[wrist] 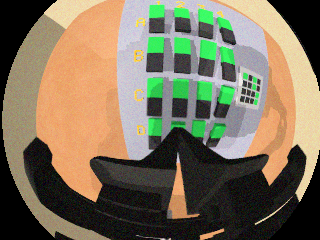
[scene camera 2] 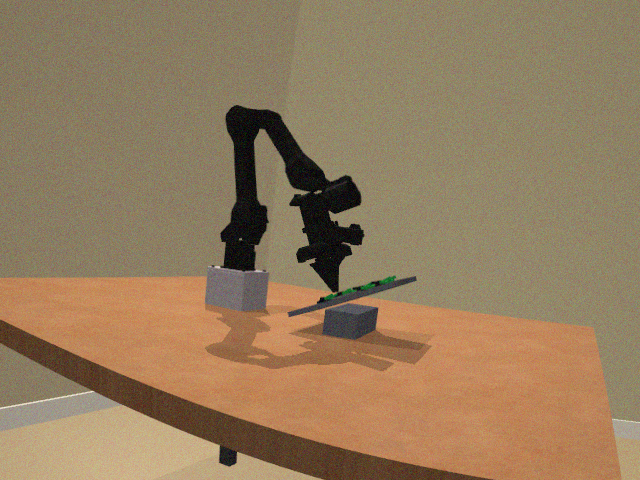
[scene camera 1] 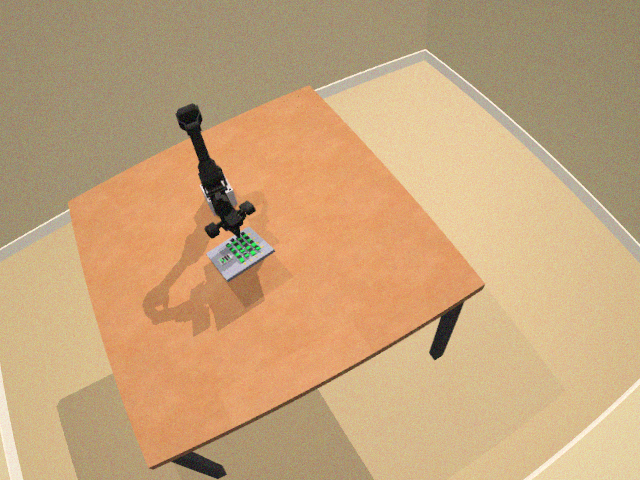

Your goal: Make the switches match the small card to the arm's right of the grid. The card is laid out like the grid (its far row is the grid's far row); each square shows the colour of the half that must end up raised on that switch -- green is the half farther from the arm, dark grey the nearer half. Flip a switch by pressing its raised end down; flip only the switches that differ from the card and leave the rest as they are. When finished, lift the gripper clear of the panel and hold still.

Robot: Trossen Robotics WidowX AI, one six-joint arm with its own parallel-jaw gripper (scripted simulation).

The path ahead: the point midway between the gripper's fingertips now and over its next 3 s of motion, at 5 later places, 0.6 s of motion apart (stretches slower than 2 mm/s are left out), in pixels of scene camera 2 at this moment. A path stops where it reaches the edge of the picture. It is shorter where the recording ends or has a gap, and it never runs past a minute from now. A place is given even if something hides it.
My gripper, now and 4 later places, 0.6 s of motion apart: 335, 292; 336, 293; 336, 294; 332, 289; 344, 255
